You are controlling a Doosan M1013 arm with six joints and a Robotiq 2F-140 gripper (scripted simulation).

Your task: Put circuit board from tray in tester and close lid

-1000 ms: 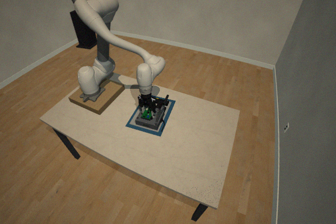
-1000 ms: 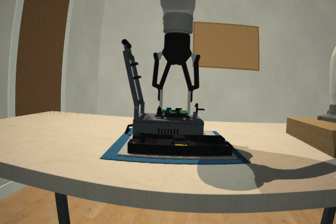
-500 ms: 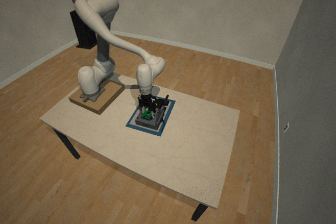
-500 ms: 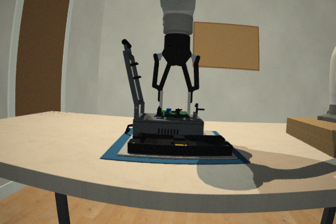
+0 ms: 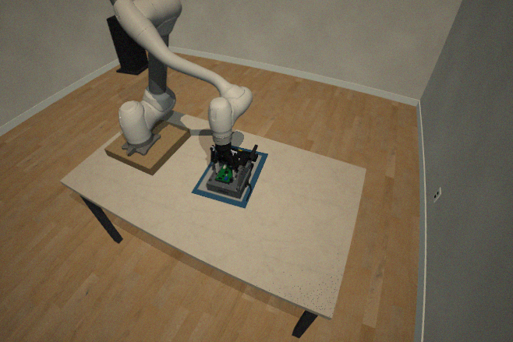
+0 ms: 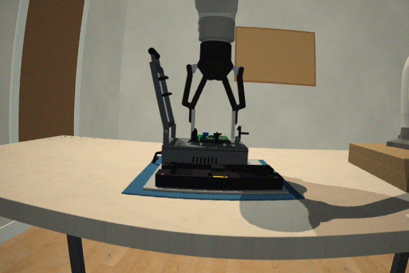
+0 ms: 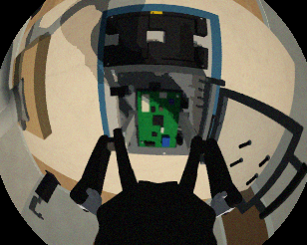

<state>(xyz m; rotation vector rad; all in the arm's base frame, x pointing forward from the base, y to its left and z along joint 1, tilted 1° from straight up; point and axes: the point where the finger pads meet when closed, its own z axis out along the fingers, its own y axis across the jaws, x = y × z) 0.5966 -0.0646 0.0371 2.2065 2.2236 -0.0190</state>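
Now: hand 20 mm above the green circuit board. The rest, counted from my hand: latch hook (60 mm behind, 60 mm to the left, 10 mm below); grey tester (30 mm ahead, 40 mm to the left, 20 mm above); tester lid (120 mm ahead, 90 mm above).
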